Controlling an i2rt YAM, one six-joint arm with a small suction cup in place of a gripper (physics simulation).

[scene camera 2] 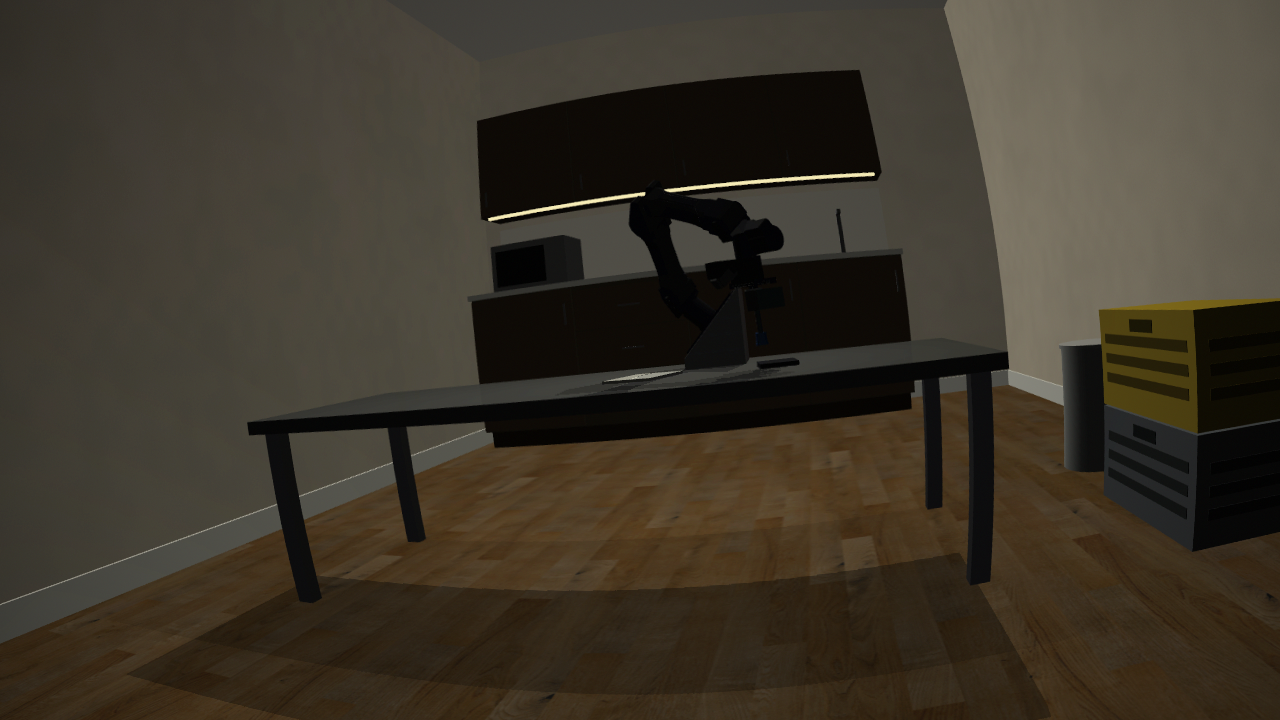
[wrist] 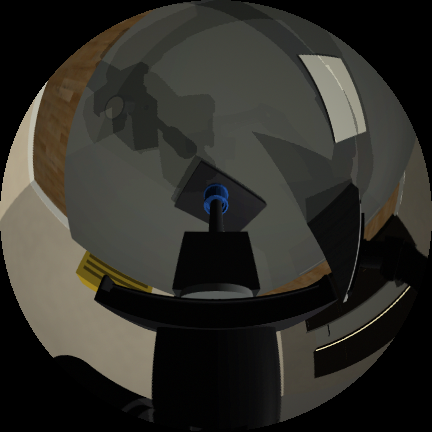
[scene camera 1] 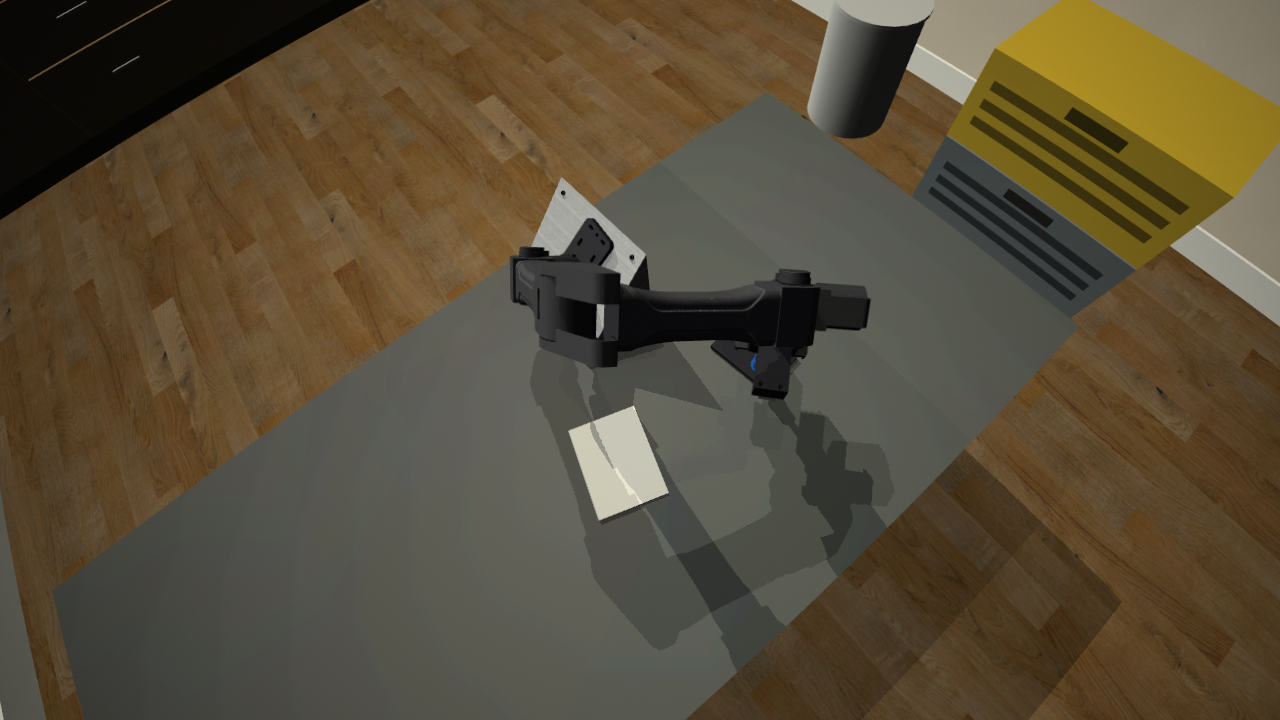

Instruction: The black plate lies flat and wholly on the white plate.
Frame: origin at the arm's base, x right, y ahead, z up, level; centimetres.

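Seen in the pictures: hand at its tool point: (scene camera 2: pixel 762 344) (wrist: pixel 215 193); arm's base at its link origin: (scene camera 2: pixel 713 323) (wrist: pixel 358 252).
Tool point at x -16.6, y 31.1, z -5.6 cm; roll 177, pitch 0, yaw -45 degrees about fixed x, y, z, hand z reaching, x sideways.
Offsets run from my tool point to a thing's top centre. Level surfaces: height alone.
The black plate @(dy -3.7, dx -2.6, dz -4.1 cm) (scene camera 1: pixel 729 360) (scene camera 2: pixel 784 362) (wrist: pixel 191 197) lies flat on the grey table, apart from the white plate. The arm partly covers it in scene camera 1. The white plate @(dy -1.7, dx +28.5, dz -4.5 cm) (scene camera 1: pixel 617 461) (scene camera 2: pixel 640 377) (wrist: pixel 336 97) lies flat on the table, to the upper right in the wrist view, with thin shadows across it and nothing resting on it. My gripper, a small blue suction cup (scene camera 1: pixel 754 362) (scene camera 2: pixel 761 339) (wrist: pixel 216 192), is open and holds nothing. Scene camera 2 shows a gap between it and the black plate below; in the wrist view it appears over the plate's middle.
The arm's base bracket (scene camera 1: pixel 554 219) (scene camera 2: pixel 726 333) stands on the table @(dz -5.1 cm) (scene camera 1: pixel 358 501) (scene camera 2: pixel 429 402) near both plates. Beyond the table stand a round bin (scene camera 1: pixel 863 76) (scene camera 2: pixel 1081 407) and a yellow crate (scene camera 1: pixel 1136 62) (scene camera 2: pixel 1150 358) on a grey crate (scene camera 1: pixel 984 219) (scene camera 2: pixel 1150 483).
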